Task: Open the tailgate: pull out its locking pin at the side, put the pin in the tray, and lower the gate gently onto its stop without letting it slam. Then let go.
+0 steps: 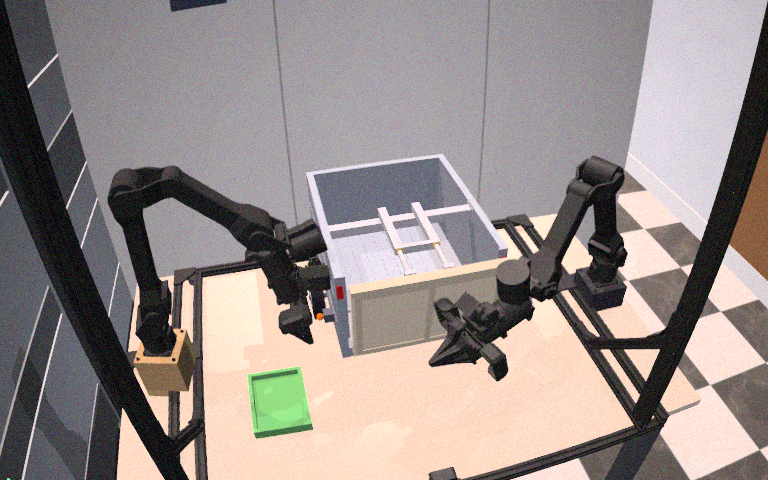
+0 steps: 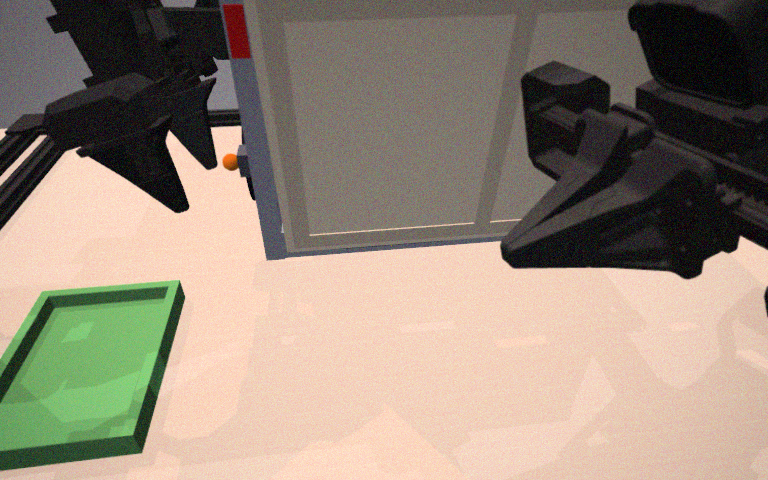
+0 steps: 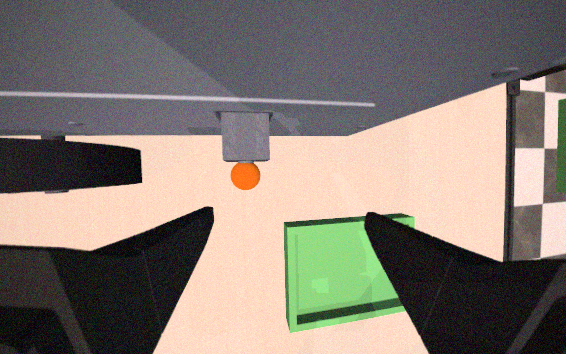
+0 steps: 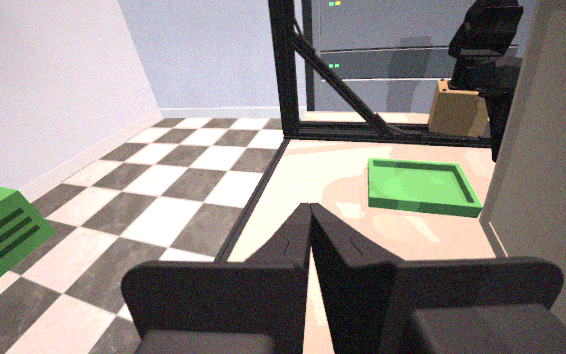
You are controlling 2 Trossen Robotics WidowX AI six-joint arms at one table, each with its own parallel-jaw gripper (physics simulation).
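Frame: origin at the left arm's base, x ahead, y left, z up, level; millimetres.
Where they show: left gripper, fingertip midpoint: (image 1: 310, 330) (image 2: 199, 188) (image 3: 290, 216); right gripper, fingertip midpoint: (image 1: 429, 364) (image 2: 505, 256) (image 4: 308, 211); left arm's base, origin of the base link: (image 1: 160, 345) (image 4: 464, 86); right arm's base, origin of the base link: (image 1: 601, 277).
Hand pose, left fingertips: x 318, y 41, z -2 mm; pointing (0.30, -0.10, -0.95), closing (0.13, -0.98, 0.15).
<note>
Each offset is from my left fingertips to the top centre of the thing. "spot": to the spot under its first point.
The beige tailgate (image 1: 396, 316) (image 2: 396, 124) stands upright, closed across the end of the truck bed. The locking pin's orange ball head {20 mm ahead, 29 mm left, 17 mm up} (image 1: 319, 316) (image 2: 230, 161) (image 3: 245, 175) sticks out of a small grey block {spot: 37 mm ahead, 32 mm left, 21 mm up} (image 3: 245, 136) on the bed's left side; its shaft is hidden in the block. The green tray {71 mm back, 109 mm right, 85 mm down} (image 1: 279, 401) (image 2: 90, 362) (image 3: 340, 270) (image 4: 420, 187) lies flat and empty on the table. My left gripper (image 2: 197, 189) (image 3: 290, 216) is open beside the bed, its fingertips a little short of the ball. My right gripper (image 2: 506, 254) (image 4: 308, 211) is shut and empty in front of the gate.
The grey truck bed {spot: 143 mm ahead, 362 mm left, 173 mm up} (image 1: 373, 164) has side walls and a white ladder-like frame {spot: 169 mm ahead, 84 mm left, 181 mm up} (image 1: 390, 229) inside. A black wheel {spot: 8 mm ahead, 129 mm left, 20 mm down} (image 3: 70, 165) is beside the pin block. A wooden block (image 1: 164, 367) (image 4: 457, 112) carries the left arm's base. Black frame rails run along the table edges.
</note>
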